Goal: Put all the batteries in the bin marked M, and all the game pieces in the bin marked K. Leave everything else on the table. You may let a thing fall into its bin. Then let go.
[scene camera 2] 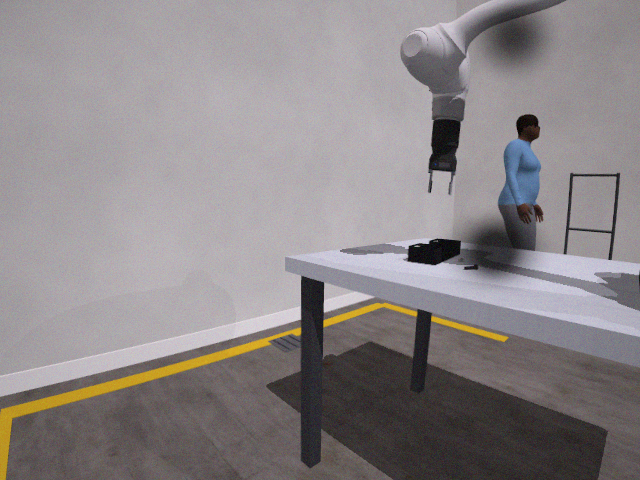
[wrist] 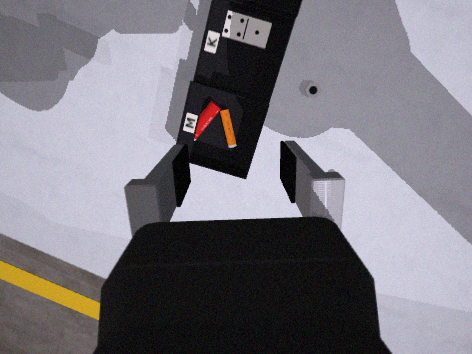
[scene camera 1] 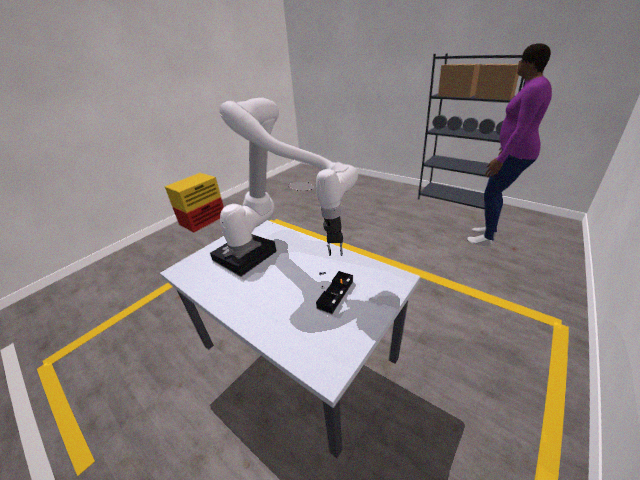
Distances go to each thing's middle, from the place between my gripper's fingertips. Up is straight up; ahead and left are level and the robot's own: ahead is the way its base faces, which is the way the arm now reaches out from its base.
I see my gripper 18 cm above the black bin unit (scene camera 2: 437, 251), 6 cm to the left of it and 4 cm short of it.
